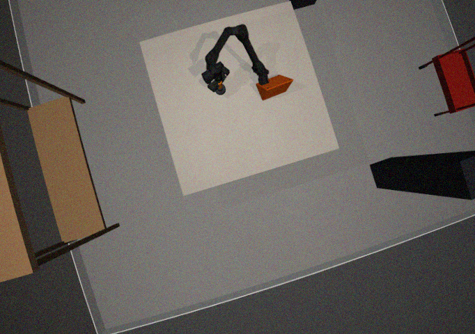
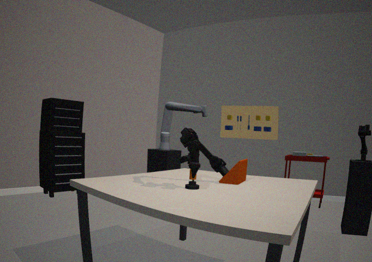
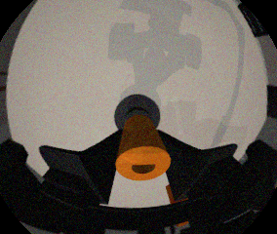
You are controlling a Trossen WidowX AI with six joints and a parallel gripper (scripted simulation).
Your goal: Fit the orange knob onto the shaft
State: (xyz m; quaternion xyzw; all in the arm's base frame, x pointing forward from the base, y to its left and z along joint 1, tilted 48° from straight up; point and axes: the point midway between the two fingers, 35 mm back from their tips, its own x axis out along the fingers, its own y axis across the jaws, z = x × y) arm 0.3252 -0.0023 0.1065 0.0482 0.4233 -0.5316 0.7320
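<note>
My gripper tip is 20 mm below the orange knob. From my gripper tip the other things lie so: dark round pedestal: 40 mm below.
</note>
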